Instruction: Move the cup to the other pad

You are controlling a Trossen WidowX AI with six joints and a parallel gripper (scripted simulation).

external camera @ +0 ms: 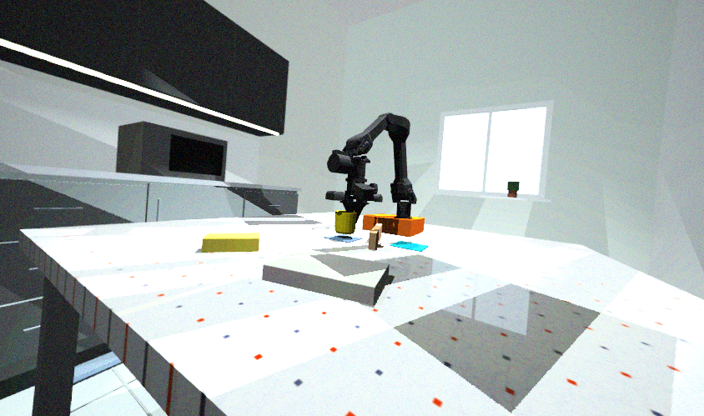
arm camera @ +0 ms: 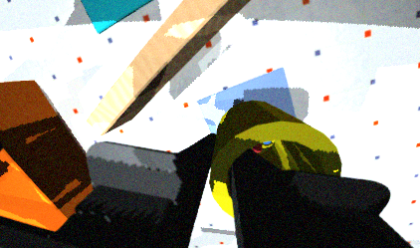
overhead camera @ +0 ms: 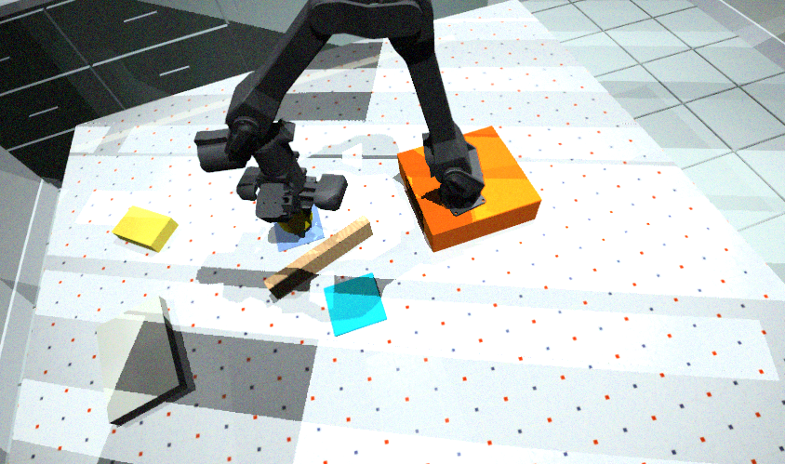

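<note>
Now: gripper tip 30 mm short of the blue marble, 30 mm to the left of it and 20 mm above it. Round my gripper tip: blue pad 30 mm ahead, 20 mm to the right, 60 mm below; yellow cup 20 mm ahead, 20 mm to the right; wooden bar 10 mm ahead, 80 mm to the left, 40 mm below.
</note>
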